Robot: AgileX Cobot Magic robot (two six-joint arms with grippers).
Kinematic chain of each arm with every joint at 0, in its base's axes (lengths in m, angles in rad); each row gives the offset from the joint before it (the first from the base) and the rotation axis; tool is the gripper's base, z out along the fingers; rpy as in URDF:
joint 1: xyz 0 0 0.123 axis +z
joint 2: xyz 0 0 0 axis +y
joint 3: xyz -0.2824 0 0.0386 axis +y
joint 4: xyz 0.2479 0 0.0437 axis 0.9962 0 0.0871
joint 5: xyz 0 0 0 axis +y
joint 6: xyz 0.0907 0 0.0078 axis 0.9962 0 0.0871
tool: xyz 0 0 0 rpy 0 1.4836 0
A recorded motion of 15 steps. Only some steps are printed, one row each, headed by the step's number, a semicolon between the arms.
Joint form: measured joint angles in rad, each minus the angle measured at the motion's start. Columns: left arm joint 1, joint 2, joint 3, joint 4, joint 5, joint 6; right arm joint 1, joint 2, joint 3, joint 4, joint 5, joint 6.
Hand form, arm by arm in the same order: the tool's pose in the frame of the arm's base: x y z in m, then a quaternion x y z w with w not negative. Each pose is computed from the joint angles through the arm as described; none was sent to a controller.
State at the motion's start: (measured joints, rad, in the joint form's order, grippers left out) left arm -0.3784 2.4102 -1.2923 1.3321 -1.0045 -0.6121; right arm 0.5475 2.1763 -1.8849 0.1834 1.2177 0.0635
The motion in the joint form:
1: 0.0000 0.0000 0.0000 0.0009 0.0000 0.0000; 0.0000 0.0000 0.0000 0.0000 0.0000 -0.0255
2: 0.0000 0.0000 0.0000 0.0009 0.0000 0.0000; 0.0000 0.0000 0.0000 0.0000 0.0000 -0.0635
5: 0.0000 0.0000 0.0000 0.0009 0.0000 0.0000; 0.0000 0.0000 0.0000 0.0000 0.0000 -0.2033
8: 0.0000 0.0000 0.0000 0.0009 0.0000 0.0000; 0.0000 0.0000 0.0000 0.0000 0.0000 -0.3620
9: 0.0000 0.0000 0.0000 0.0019 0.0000 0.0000; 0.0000 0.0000 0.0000 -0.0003 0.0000 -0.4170
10: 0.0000 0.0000 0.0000 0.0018 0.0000 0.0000; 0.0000 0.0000 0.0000 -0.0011 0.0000 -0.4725
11: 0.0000 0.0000 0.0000 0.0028 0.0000 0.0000; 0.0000 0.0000 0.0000 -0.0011 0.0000 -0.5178
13: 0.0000 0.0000 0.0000 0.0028 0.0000 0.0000; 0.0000 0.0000 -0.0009 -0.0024 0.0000 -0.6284
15: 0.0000 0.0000 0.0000 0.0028 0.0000 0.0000; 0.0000 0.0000 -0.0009 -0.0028 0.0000 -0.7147
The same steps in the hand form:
1: 0.3668 -0.2261 0.0464 0.53191 0.62932 -0.38582 0.41494; 0.3814 0.2508 0.2152 -0.22588 0.96734 0.10567 0.04551
2: 0.3668 -0.2261 0.0464 0.53191 0.62932 -0.38582 0.41494; 0.3814 0.2508 0.2152 -0.24421 0.96287 0.10478 0.04751
5: 0.3668 -0.2261 0.0464 0.53191 0.62932 -0.38582 0.41494; 0.3814 0.2508 0.2152 -0.31087 0.94346 0.10121 0.05471
8: 0.3668 -0.2261 0.0464 0.53191 0.62932 -0.38582 0.41494; 0.3814 0.2508 0.2152 -0.38467 0.91585 0.09655 0.06256
9: 0.3668 -0.2261 0.0464 0.53231 0.62914 -0.38580 0.41471; 0.3814 0.2507 0.2152 -0.40975 0.90493 0.09465 0.06521
10: 0.3668 -0.2261 0.0464 0.53227 0.62916 -0.38580 0.41473; 0.3814 0.2507 0.2152 -0.43482 0.89319 0.09243 0.06784
11: 0.3667 -0.2261 0.0463 0.53268 0.62898 -0.38578 0.41450; 0.3814 0.2507 0.2152 -0.45494 0.88311 0.09087 0.06991
13: 0.3667 -0.2261 0.0463 0.53268 0.62898 -0.38578 0.41450; 0.3815 0.2506 0.2154 -0.50325 0.85652 0.08625 0.07527
15: 0.3667 -0.2261 0.0463 0.53268 0.62898 -0.38578 0.41450; 0.3816 0.2506 0.2154 -0.53978 0.83400 0.08273 0.07892

